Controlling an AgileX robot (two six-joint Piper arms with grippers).
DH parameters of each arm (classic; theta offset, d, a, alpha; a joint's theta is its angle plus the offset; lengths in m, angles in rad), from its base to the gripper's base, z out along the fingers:
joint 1: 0 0.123 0 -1.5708
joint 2: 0.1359 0 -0.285 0
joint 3: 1.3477 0 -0.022 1.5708
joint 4: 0 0.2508 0 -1.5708
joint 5: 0 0 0.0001 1.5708
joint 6: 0 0.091 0 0
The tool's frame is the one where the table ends.
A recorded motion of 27 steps. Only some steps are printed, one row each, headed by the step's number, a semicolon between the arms.
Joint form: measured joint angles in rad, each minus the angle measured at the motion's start. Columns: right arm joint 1, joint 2, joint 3, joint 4, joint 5, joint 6; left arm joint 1, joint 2, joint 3, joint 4, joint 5, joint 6.
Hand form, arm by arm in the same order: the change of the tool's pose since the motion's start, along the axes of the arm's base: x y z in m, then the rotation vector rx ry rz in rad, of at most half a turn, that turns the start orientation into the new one. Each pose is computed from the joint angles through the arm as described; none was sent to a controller.
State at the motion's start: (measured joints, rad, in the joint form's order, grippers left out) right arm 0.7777 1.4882 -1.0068 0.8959 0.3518 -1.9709; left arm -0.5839 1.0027 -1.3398 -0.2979 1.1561 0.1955
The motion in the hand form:
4: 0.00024 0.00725 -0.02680 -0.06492 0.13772 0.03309; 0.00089 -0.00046 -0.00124 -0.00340 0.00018 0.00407
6: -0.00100 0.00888 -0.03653 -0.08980 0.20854 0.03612; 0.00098 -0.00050 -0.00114 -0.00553 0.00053 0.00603
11: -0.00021 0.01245 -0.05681 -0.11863 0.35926 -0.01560; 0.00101 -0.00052 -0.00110 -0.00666 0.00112 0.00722
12: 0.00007 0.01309 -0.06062 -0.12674 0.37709 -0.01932; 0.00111 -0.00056 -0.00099 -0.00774 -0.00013 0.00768
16: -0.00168 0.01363 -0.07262 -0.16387 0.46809 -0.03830; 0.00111 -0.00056 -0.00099 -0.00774 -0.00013 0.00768
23: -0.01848 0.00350 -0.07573 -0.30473 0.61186 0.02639; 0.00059 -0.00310 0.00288 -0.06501 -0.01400 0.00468
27: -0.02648 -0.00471 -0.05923 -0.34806 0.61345 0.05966; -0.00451 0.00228 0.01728 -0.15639 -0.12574 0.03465
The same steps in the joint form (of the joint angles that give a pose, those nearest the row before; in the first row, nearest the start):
4: 0.0000 0.0706 0.0000 -0.0258 0.0858 0.0626; 0.0001 0.0000 0.0065 0.0000 -0.0093 -0.0024
6: 0.0000 0.0947 0.0000 -0.0456 0.1272 0.1141; 0.0000 0.0000 0.0065 0.0000 -0.0109 -0.0049
11: 0.0000 0.1506 0.0000 -0.0659 0.1708 0.2443; 0.0000 0.0000 0.0065 0.0000 -0.0115 -0.0066
12: 0.0000 0.1614 0.0000 -0.0682 0.1765 0.2551; 0.0000 0.0000 0.0065 0.0000 -0.0132 -0.0066
16: 0.0000 0.1921 0.0000 -0.0970 0.2218 0.3347; 0.0000 0.0000 0.0065 0.0000 -0.0132 -0.0066
23: 0.0000 0.1817 0.0000 -0.2202 0.4268 0.4581; 0.0000 -0.0043 0.0089 -0.0377 -0.0568 -0.0066
27: 0.0000 0.1285 -0.0119 -0.2872 0.5176 0.5024; 0.0000 -0.0433 0.0088 -0.0374 -0.1668 -0.0066

